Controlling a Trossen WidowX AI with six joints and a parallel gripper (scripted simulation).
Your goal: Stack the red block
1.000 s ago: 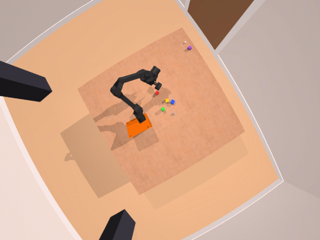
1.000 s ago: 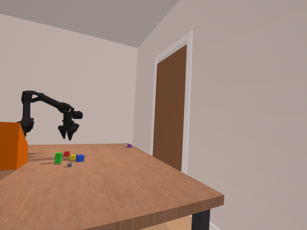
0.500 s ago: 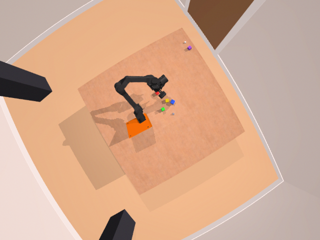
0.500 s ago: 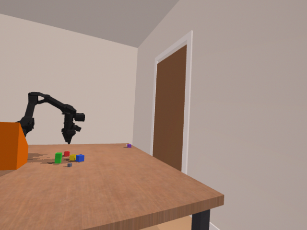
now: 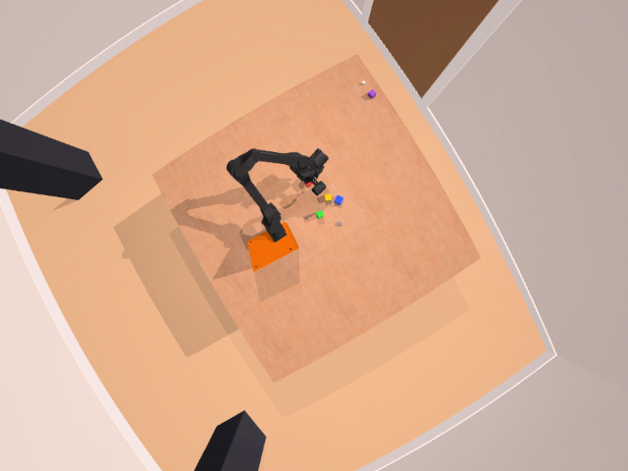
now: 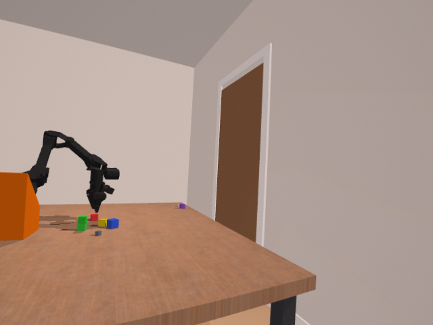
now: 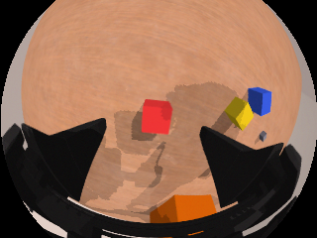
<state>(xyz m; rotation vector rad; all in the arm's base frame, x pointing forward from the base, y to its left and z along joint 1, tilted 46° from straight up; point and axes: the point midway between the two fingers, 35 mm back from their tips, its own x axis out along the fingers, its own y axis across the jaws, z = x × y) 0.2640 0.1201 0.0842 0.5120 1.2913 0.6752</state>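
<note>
Now: gripper tip 30 mm above the red block. Also, from my gripper tip: yellow block (40 mm ahead, 120 mm to the right, 30 mm below); small grey block (10 mm ahead, 260 mm to the right, 40 mm below); blue block (70 mm ahead, 160 mm to the right, 30 mm below).
</note>
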